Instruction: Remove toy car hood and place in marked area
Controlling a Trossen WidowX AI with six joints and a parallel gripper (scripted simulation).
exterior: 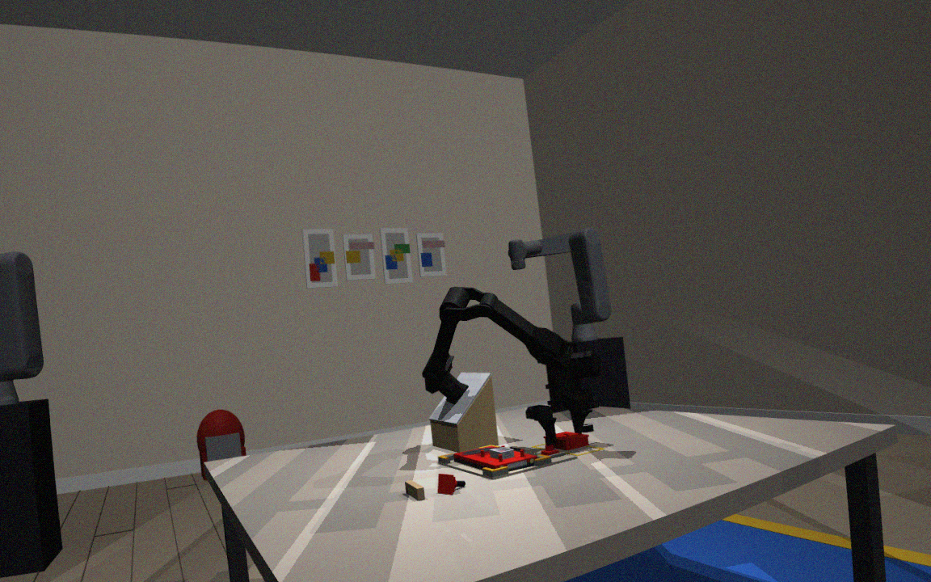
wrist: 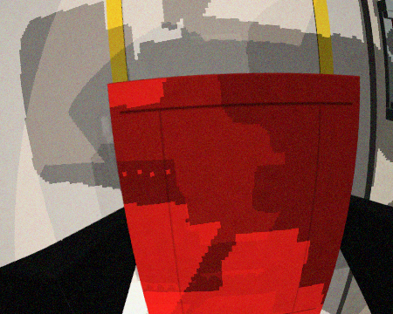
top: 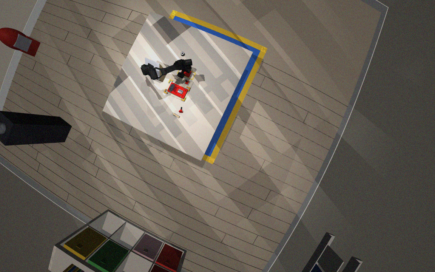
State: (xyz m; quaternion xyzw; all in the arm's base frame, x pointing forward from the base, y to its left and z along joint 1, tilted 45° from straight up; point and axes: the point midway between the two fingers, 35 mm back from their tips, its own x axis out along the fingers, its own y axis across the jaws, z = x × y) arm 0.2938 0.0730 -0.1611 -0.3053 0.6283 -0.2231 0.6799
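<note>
Now: gripper tip 1 cm below the hood. The rest, counted from my gripper tip: tan block (45 cm to the right, 15 cm ahead); black disc (16 cm to the left, 16 cm behind, 1 cm below).
</note>
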